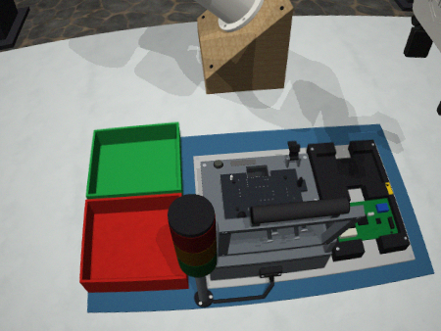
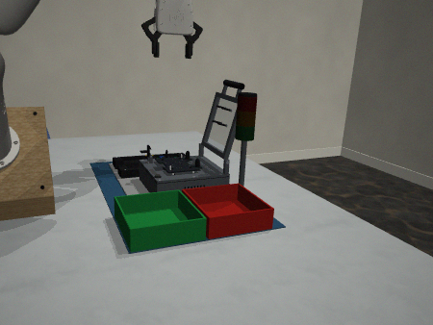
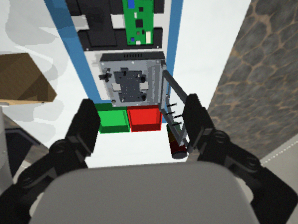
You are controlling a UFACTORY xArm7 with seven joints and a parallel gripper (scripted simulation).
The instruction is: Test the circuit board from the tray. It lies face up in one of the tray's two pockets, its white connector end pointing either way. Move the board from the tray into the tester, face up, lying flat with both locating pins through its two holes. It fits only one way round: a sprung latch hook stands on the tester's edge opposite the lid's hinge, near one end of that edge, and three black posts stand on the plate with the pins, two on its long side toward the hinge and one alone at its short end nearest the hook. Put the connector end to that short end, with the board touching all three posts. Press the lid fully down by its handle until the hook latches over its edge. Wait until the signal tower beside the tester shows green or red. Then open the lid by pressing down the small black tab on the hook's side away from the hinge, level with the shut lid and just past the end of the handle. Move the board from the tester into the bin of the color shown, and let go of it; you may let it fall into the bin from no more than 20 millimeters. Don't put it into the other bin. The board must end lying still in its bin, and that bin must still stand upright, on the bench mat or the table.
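Right now the green circuit board is 31 cm below my hand. Round my hand: tester plate: 4 cm behind, 16 cm to the right, 26 cm below; then tester lid: 8 cm ahead, 17 cm to the right, 15 cm below; then latch hook: 10 cm behind, 11 cm to the right, 24 cm below.
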